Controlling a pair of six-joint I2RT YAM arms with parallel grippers.
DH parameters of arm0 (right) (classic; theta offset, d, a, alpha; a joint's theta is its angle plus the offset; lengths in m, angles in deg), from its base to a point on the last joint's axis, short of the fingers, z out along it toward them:
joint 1: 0 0.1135 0.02 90
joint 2: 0 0 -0.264 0
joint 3: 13.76 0 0.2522 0
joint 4: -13.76 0 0.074 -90
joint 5: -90 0 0 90
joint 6: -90 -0.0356 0 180
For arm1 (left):
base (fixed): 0 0 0 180
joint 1: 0 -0.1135 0.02 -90
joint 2: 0 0 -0.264 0
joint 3: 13.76 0 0.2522 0
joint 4: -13.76 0 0.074 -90
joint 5: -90 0 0 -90
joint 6: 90 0.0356 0 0
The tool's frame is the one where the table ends.
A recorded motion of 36 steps. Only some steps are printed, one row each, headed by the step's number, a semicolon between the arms.
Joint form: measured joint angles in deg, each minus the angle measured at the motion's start. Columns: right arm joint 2, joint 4, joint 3, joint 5, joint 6, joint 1; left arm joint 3, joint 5, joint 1, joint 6, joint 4, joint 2.
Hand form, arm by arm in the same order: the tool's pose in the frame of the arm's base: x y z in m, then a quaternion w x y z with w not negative. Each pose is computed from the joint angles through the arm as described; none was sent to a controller.
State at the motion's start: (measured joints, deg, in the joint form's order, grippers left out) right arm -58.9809 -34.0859 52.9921 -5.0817 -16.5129 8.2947; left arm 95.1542 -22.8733 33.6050 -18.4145 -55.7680 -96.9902
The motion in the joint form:
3: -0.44 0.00 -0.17 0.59 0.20 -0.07; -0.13 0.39 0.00 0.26 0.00 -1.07
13: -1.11 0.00 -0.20 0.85 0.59 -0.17; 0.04 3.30 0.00 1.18 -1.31 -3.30
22: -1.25 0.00 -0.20 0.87 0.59 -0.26; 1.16 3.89 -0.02 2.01 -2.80 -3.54
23: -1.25 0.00 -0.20 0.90 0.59 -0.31; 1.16 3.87 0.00 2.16 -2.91 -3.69
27: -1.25 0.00 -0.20 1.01 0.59 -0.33; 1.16 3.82 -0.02 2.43 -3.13 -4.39
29: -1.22 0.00 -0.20 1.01 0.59 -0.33; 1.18 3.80 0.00 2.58 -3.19 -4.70
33: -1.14 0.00 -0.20 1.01 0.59 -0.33; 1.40 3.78 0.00 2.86 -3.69 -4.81
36: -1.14 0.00 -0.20 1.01 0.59 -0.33; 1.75 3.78 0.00 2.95 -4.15 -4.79
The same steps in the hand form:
3: 0.2171 0.0286 0.3008 0.41492 0.08035 0.90470 0.05378; 0.2924 -0.2107 0.3304 0.15532 0.17893 0.92907 -0.28405
13: 0.2193 0.0286 0.2983 0.40934 0.07709 0.90759 0.05278; 0.2988 -0.2129 0.3161 0.14319 0.17664 0.94097 -0.25073
22: 0.2198 0.0284 0.2978 0.40827 0.07773 0.90804 0.05237; 0.2987 -0.2122 0.3191 0.14260 0.18155 0.94207 -0.24332
23: 0.2198 0.0282 0.2978 0.40824 0.07802 0.90802 0.05243; 0.2989 -0.2125 0.3181 0.14079 0.18270 0.94234 -0.24247
27: 0.2198 0.0282 0.2978 0.40809 0.07778 0.90807 0.05321; 0.3007 -0.2136 0.3137 0.13409 0.18385 0.94385 -0.23953
29: 0.2197 0.0282 0.2979 0.40832 0.07779 0.90796 0.05327; 0.3014 -0.2143 0.3119 0.13157 0.18490 0.94428 -0.23840
33: 0.2194 0.0281 0.2982 0.40894 0.07779 0.90767 0.05341; 0.3012 -0.2142 0.3119 0.12905 0.18681 0.94461 -0.23698
36: 0.2194 0.0281 0.2982 0.40894 0.07779 0.90767 0.05341; 0.3008 -0.2139 0.3135 0.12854 0.18745 0.94465 -0.23659

